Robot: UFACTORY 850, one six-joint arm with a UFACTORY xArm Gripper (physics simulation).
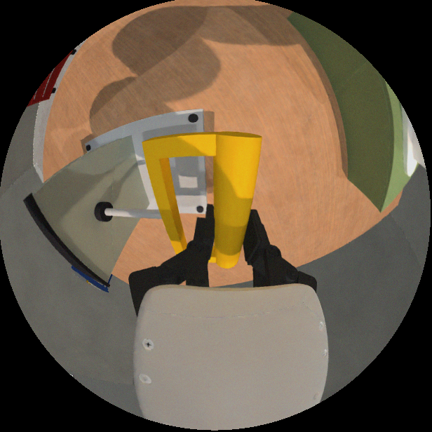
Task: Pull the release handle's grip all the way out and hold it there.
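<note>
The yellow grip (235, 187) of the release handle is a thick round bar joined to a flat yellow frame (156, 180) on its left. My gripper (228, 218) is shut on the bar near its lower end, with one black finger on each side. Left of and beyond the grip is a light grey bracket plate (155, 126) with dark bolts, partly hidden by the yellow frame. A pale rod (132, 213) with a black round end runs left from beside the plate. Where the handle joins its mount is hidden.
A translucent grey-green curved panel (75, 185) with a black edge stands at the left. A green block-like body (360, 110) stands at the right. A red slatted object (50, 82) is at the upper left edge. The wooden table top (280, 100) lies below, with dark shadows.
</note>
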